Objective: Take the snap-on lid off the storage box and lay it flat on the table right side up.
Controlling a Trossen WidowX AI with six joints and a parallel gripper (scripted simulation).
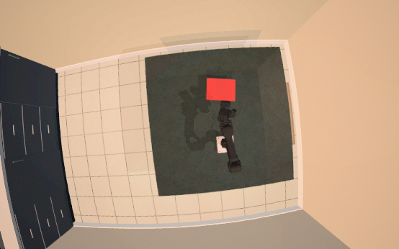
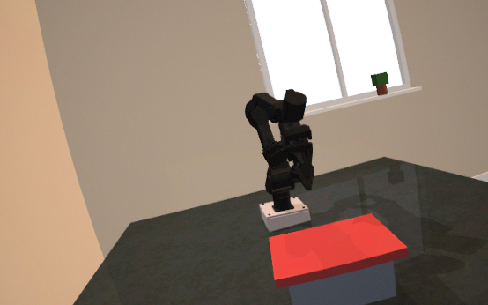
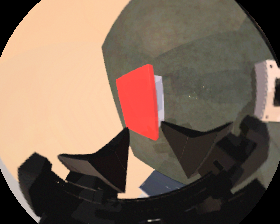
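The red lid is 130 mm ahead of my gripper tip, 10 mm to the right of it and 90 mm below it. The rest, counted from my gripper tip: grey storage box: 130 mm ahead, 10 mm to the right, 140 mm below.
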